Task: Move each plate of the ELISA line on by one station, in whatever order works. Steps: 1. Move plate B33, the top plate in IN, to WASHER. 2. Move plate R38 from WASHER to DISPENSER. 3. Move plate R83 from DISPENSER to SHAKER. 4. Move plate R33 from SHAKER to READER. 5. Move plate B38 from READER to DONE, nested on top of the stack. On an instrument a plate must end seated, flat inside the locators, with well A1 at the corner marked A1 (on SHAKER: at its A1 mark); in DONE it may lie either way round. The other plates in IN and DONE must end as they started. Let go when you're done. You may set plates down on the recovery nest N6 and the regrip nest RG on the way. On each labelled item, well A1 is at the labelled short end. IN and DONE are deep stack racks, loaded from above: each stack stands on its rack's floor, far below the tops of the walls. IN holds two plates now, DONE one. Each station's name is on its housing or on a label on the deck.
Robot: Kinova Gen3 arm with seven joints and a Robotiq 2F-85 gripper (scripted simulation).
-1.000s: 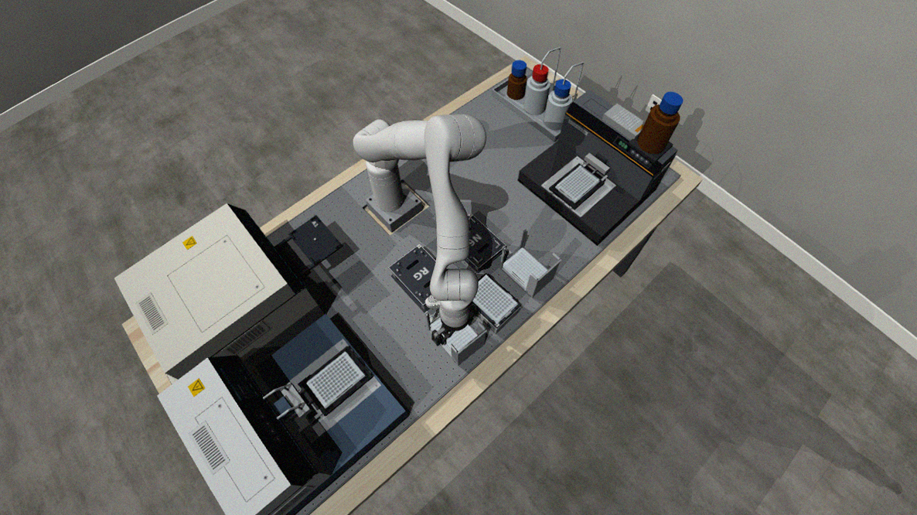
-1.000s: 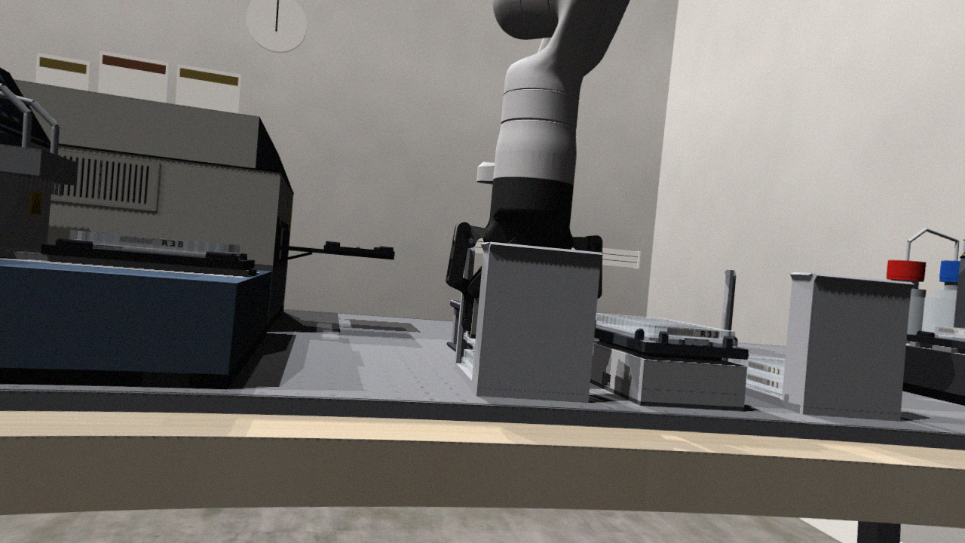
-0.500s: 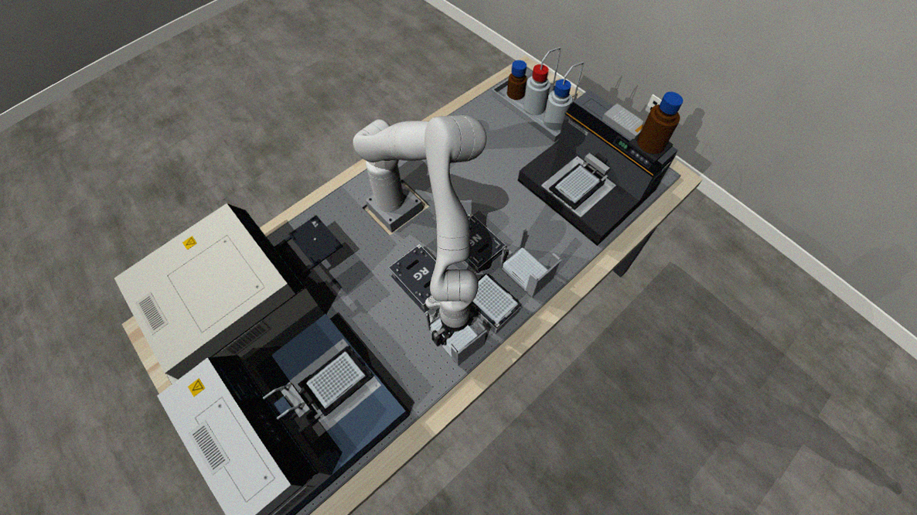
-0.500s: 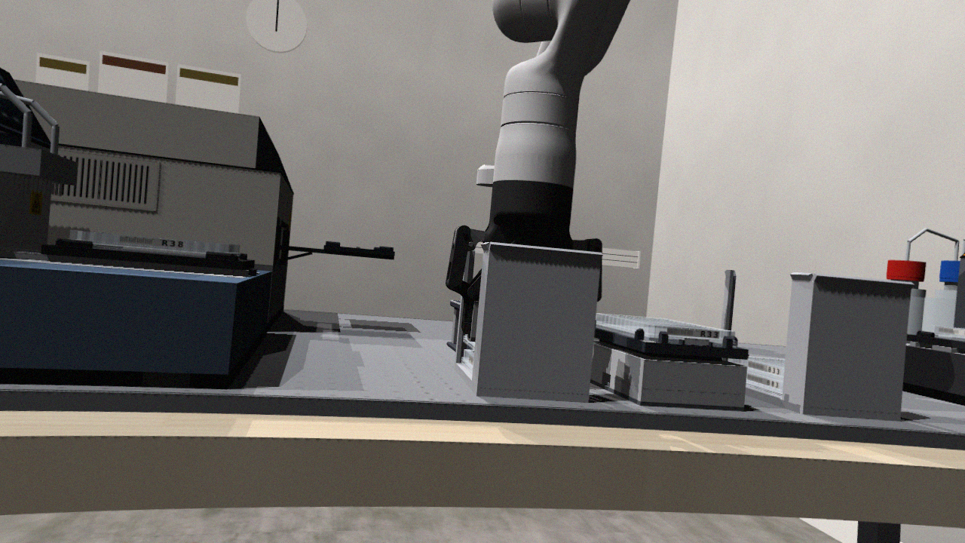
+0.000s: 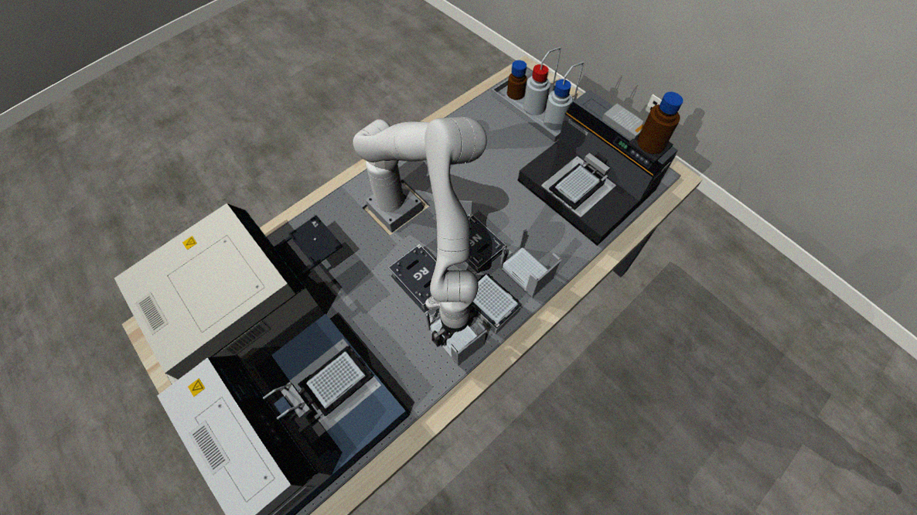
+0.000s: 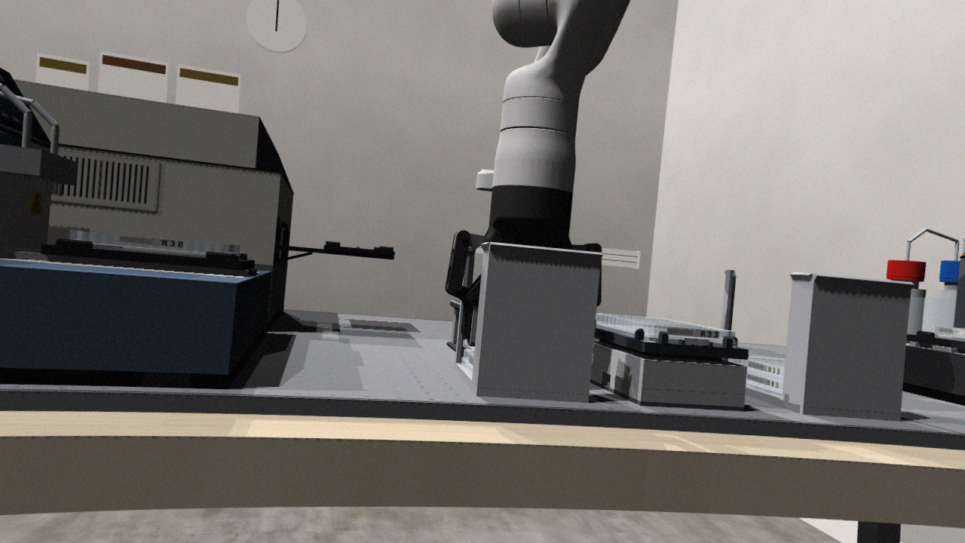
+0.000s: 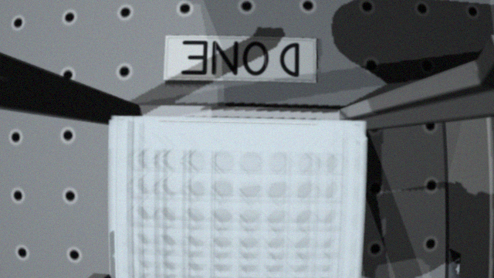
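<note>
Right now the plate B38 is 10 mm below my hand. From my hand the other things lie so: plate R33: 140 mm to the left, 20 mm above; then RG nest: 200 mm behind, 50 mm to the left, 20 mm above; then plate B33: 300 mm to the left, 10 mm below.
</note>
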